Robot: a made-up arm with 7 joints. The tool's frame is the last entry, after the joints. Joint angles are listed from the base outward.
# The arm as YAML. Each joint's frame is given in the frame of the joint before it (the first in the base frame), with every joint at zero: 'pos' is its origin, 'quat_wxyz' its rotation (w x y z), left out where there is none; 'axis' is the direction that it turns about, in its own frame. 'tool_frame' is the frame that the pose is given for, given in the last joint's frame.
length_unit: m
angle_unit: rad
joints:
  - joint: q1
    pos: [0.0, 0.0, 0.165]
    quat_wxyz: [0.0, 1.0, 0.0, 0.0]
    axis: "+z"
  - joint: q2
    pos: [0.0, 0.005, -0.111]
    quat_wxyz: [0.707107, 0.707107, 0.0, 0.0]
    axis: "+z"
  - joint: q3
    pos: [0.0, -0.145, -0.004]
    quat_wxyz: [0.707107, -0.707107, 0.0, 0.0]
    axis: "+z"
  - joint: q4
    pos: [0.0, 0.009, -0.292]
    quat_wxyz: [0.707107, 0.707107, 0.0, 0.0]
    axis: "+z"
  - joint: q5
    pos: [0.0, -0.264, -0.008]
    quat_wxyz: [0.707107, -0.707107, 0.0, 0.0]
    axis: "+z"
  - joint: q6
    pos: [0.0, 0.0, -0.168]
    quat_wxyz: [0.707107, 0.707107, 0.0, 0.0]
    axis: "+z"
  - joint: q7
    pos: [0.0, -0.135, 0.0]
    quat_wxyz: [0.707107, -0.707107, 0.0, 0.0]
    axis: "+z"
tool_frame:
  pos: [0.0, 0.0, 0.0]
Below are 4 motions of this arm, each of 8 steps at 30 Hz.
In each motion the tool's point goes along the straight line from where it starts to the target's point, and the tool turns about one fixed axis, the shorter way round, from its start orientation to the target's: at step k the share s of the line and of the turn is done. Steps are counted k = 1, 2, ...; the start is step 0. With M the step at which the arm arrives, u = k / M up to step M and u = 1 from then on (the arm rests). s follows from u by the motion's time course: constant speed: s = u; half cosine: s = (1 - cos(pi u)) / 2; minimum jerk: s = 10 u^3 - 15 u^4 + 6 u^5.
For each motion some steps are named. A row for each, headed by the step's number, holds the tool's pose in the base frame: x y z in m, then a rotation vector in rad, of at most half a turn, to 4 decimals.
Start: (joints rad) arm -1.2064 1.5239 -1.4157 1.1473 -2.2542 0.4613 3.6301
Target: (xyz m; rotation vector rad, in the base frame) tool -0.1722 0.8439 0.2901 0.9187 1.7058 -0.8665
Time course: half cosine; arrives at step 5
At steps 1, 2, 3, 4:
1: -0.1948 0.8265 0.2652 0.8761 1.7041 -0.8075
2: -0.1886 0.8313 0.2721 0.8879 1.7047 -0.8238
3: -0.1808 0.8372 0.2806 0.9024 1.7053 -0.8439
4: -0.1746 0.8421 0.2875 0.9142 1.7057 -0.8603

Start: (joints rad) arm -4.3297 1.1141 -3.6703 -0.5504 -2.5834 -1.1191 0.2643
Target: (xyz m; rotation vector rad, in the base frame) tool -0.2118 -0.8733 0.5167 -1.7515 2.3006 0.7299
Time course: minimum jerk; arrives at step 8
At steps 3, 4, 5, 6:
3: -0.1932 -0.8598 0.5647 -1.6168 2.3445 0.6415
4: -0.1990 -0.8640 0.5498 -1.6586 2.3319 0.6688
5: -0.2047 -0.8682 0.5349 -1.7004 2.3184 0.6962
6: -0.2091 -0.8714 0.5236 -1.7323 2.3074 0.7172

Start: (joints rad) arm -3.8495 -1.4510 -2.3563 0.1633 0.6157 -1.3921 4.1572
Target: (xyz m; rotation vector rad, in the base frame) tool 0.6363 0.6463 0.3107 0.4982 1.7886 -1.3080
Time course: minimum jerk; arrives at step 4
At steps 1, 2, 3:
1: 0.6357 0.6425 0.3596 0.5417 1.8405 -1.2434
2: 0.6359 0.6442 0.3380 0.5225 1.8178 -1.2722
3: 0.6362 0.6459 0.3163 0.5032 1.7947 -1.3006

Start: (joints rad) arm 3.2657 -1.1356 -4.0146 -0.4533 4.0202 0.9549 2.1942
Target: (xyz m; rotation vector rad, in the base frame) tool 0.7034 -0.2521 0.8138 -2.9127 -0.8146 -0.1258
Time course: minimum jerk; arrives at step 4
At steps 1, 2, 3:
1: 0.6632 -0.2506 0.8504 -2.9364 -0.7842 -0.2613
2: 0.6810 -0.2513 0.8342 -2.9267 -0.7979 -0.2012
3: 0.6988 -0.2519 0.8180 -2.9157 -0.8112 -0.1414

